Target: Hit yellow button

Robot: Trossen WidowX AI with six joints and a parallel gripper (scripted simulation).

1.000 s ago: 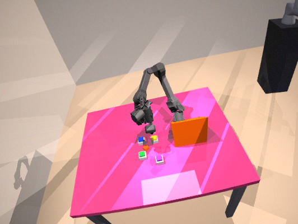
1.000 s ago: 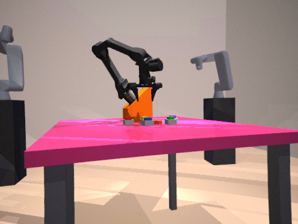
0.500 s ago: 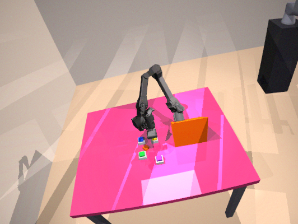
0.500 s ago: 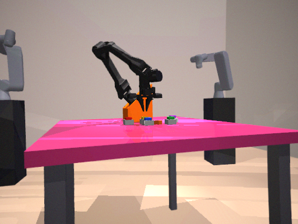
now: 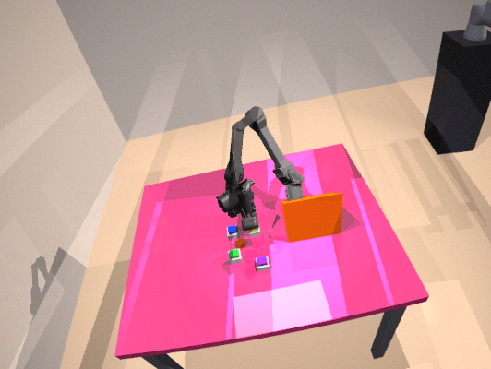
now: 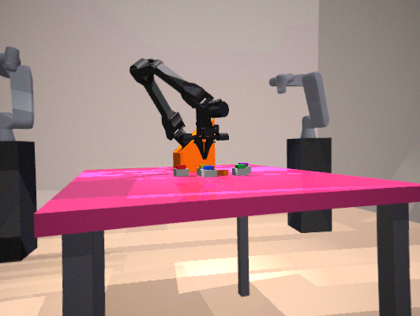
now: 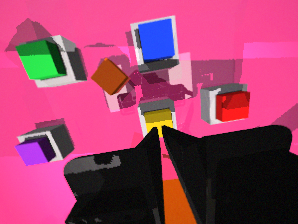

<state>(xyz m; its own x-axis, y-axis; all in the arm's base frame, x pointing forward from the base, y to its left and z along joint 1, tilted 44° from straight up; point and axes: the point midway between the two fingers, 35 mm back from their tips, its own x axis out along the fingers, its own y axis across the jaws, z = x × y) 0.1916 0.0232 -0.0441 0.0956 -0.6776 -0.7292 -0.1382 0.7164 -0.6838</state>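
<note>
Right now my gripper tip is 3 cm above the yellow button. Also, from my gripper tip: blue button 9 cm ahead, 3 cm below; then red button 9 cm to the right, 3 cm below, 2 cm ahead; then small orange block 6 cm to the left, 5 cm below, 5 cm ahead.
</note>
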